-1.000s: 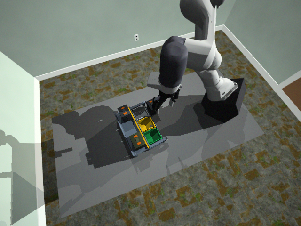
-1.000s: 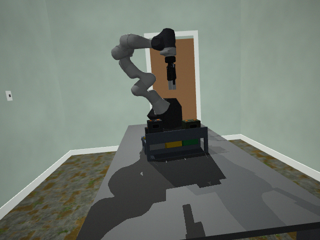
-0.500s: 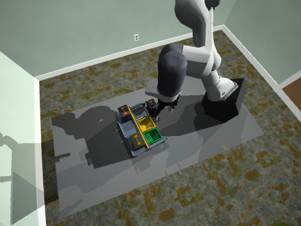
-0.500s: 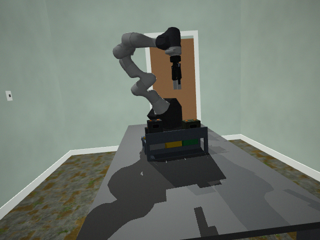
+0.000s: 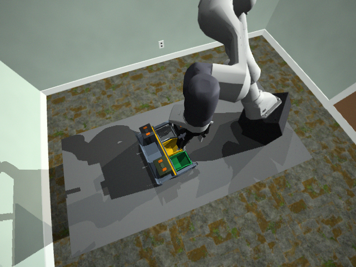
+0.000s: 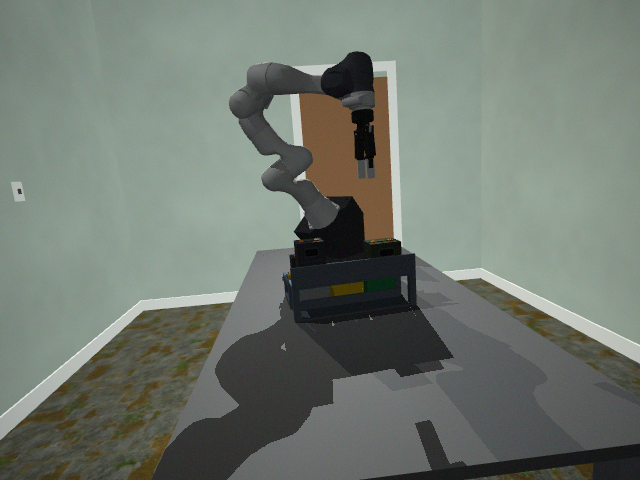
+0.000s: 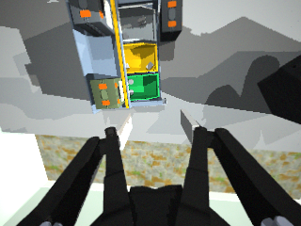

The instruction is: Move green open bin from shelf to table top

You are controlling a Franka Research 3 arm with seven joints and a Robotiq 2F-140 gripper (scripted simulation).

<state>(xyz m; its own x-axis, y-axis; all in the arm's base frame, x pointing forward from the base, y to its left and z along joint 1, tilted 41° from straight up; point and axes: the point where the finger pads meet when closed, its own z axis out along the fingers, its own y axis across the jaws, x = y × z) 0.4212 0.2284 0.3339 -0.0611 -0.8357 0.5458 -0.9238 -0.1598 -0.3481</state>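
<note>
The green open bin is 70 mm ahead of my hand, 20 mm to the right of it and 370 mm below it. The rest, counted from my hand: yellow rail 110 mm ahead, 140 mm to the right, 310 mm below; then yellow bin 60 mm ahead, 130 mm to the right, 370 mm below.
</note>
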